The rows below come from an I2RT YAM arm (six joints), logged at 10 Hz.
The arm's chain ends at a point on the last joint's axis. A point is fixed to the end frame.
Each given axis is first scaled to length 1.
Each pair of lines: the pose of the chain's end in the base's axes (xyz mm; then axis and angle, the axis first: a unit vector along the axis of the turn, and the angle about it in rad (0 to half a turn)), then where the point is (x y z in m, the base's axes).
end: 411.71 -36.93 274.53 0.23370 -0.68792 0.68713 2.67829
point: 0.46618 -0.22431 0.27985
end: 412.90 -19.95 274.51 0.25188 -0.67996 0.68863 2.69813
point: 0.47517 -0.20490 0.27899
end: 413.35 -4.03 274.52 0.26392 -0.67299 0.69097 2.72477
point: 0.48266 -0.18646 0.27909
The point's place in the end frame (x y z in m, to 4 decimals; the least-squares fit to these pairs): -0.0403 -0.0379 0.1872
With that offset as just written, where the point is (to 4 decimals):
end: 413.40 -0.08 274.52 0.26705 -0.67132 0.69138 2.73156
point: 0.4845 -0.1818 0.2790
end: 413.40 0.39 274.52 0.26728 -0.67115 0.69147 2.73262
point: 0.4847 -0.1813 0.2790
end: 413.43 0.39 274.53 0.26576 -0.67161 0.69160 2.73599
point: 0.4847 -0.1813 0.2792
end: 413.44 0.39 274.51 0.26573 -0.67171 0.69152 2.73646
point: 0.4848 -0.1812 0.2792
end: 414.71 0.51 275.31 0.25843 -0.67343 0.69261 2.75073
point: 0.4859 -0.1811 0.2811
